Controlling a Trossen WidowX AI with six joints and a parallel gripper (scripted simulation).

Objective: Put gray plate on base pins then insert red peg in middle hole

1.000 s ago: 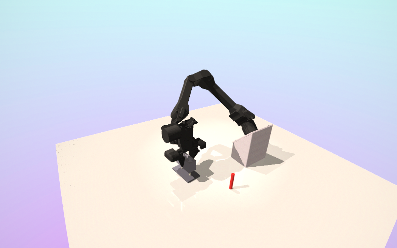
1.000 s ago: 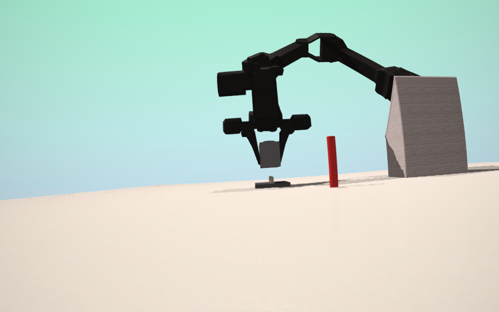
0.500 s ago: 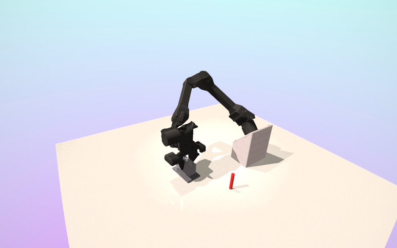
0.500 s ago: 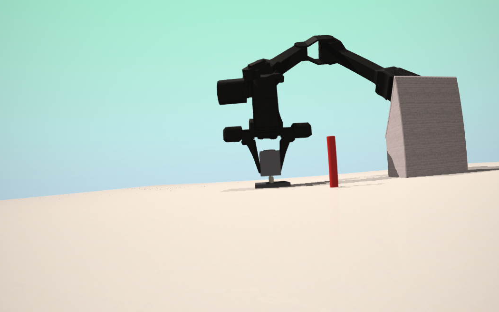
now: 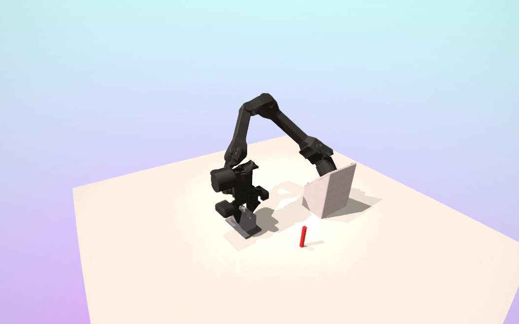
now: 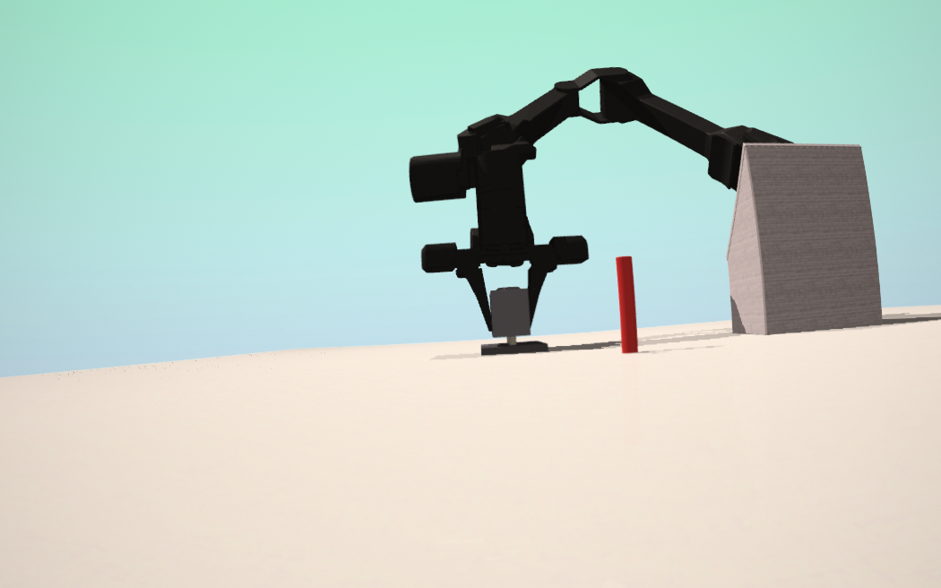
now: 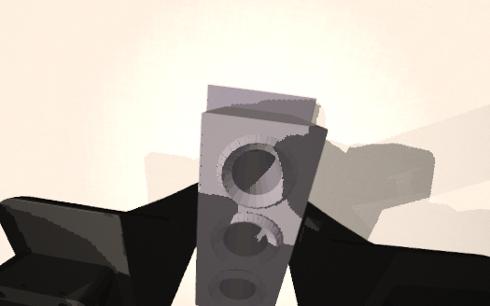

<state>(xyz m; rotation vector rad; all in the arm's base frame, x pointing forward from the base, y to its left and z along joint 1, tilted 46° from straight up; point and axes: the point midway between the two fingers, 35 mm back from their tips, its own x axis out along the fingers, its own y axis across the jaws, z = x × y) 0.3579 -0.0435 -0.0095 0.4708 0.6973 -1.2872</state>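
The gray plate lies 3 cm above my gripper tip. Round my gripper tip: red peg 17 cm to the left, 13 cm behind, 2 cm above; then gray base 2 cm below.
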